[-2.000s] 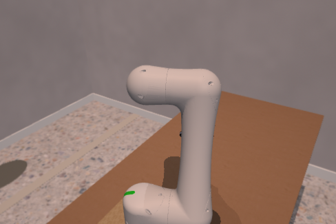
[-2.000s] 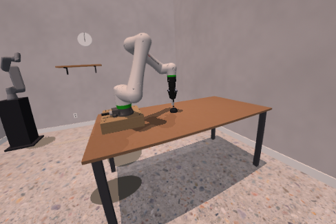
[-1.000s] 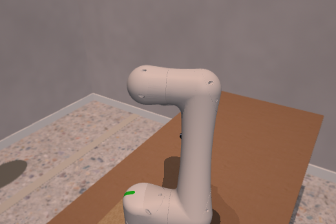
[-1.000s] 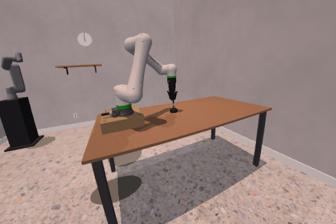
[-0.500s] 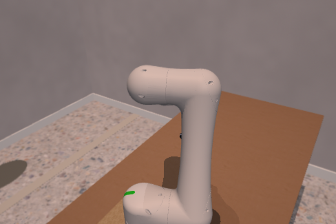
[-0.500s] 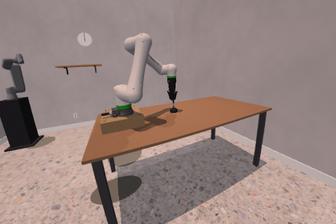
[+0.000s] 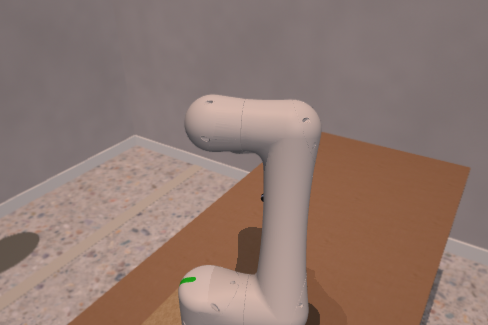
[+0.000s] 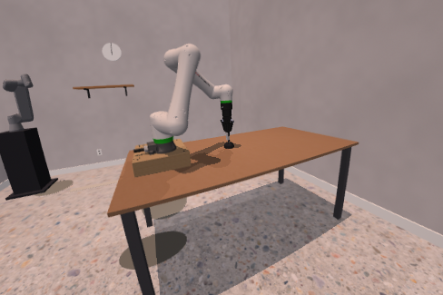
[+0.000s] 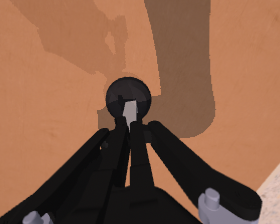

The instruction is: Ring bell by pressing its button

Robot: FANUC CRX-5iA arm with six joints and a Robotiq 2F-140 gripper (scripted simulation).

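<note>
Right now the bell is 60 mm below my hand and 10 mm to the right of it.
</note>
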